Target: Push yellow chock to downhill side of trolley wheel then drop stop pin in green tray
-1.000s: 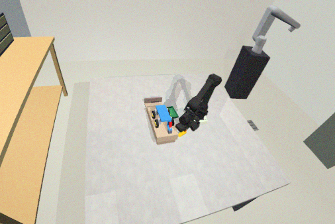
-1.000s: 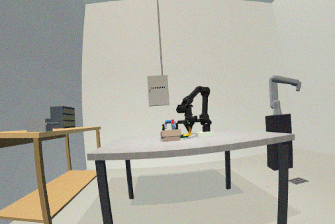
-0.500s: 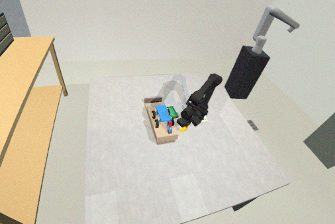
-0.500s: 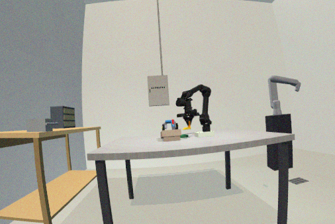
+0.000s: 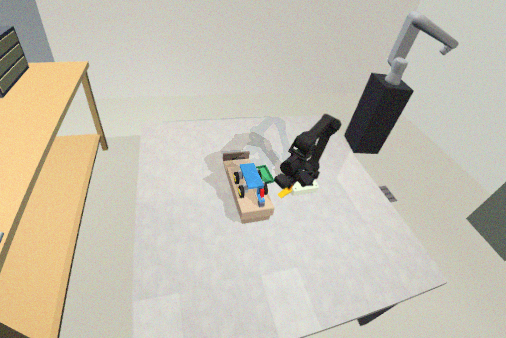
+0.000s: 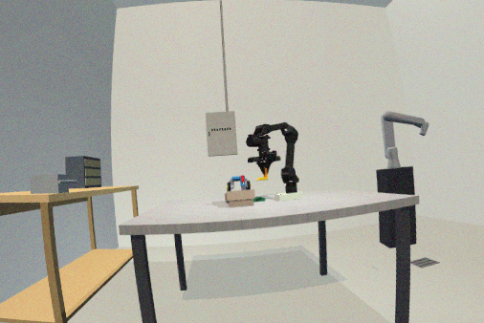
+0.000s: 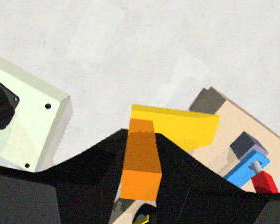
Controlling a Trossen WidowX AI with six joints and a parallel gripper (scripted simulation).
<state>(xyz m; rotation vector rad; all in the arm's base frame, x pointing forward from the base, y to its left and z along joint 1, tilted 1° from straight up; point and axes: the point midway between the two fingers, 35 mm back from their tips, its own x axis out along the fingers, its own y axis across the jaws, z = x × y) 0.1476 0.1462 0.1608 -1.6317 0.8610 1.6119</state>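
The green tray lies 70 mm ahead of my gripper tip, 220 mm to the right of it and 170 mm below it. From my gripper tip the other things lie so: blue trolley (160 mm ahead, 70 mm to the right, 50 mm below); yellow chock (20 mm ahead, 10 mm to the left, 10 mm below); red-headed stop pin (130 mm ahead, 30 mm to the left, 30 mm below).
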